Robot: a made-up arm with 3 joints. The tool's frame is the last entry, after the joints.
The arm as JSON. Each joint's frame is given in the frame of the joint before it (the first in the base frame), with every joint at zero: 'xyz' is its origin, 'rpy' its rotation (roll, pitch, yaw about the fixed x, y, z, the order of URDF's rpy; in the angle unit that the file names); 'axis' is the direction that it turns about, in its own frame. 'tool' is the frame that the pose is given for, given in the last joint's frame.
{
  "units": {
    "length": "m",
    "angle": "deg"
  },
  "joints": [
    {
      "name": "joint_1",
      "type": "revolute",
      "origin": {
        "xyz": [
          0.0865,
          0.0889,
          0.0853
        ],
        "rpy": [
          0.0,
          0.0,
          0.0
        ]
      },
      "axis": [
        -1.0,
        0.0,
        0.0
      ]
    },
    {
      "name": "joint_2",
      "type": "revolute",
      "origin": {
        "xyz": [
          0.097,
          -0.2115,
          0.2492
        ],
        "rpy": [
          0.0,
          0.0,
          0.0
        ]
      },
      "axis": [
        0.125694,
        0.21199,
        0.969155
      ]
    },
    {
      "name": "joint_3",
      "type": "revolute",
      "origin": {
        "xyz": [
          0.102,
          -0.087,
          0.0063
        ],
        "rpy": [
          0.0,
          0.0,
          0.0
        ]
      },
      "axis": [
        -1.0,
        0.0,
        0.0
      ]
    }
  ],
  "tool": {
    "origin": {
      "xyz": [
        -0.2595,
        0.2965,
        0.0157
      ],
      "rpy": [
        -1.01,
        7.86,
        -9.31
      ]
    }
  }
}
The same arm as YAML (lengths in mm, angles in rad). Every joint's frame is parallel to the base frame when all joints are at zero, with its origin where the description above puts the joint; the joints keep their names.
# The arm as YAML. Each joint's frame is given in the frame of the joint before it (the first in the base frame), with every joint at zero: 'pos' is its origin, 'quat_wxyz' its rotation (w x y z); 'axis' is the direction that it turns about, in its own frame. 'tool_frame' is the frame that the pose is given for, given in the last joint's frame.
length_unit: mm
angle_unit: rad
joints:
  - joint: joint_1
    pos: [86.5, 88.9, 85.3]
    quat_wxyz: [1.0, 0.0, 0.0, 0.0]
    axis: "-x"
  - joint: joint_2
    pos: [97.0, -211.5, 249.2]
    quat_wxyz: [1.0, 0.0, 0.0, 0.0]
    axis: [0.125694, 0.21199, 0.969155]
  - joint: joint_3
    pos: [102.0, -87.0, 6.3]
    quat_wxyz: [1.0, 0.0, 0.0, 0.0]
    axis: "-x"
tool_frame:
  pos: [-259.5, 296.5, 15.7]
  quat_wxyz: [0.994368, -0.003202, 0.069023, -0.08036]

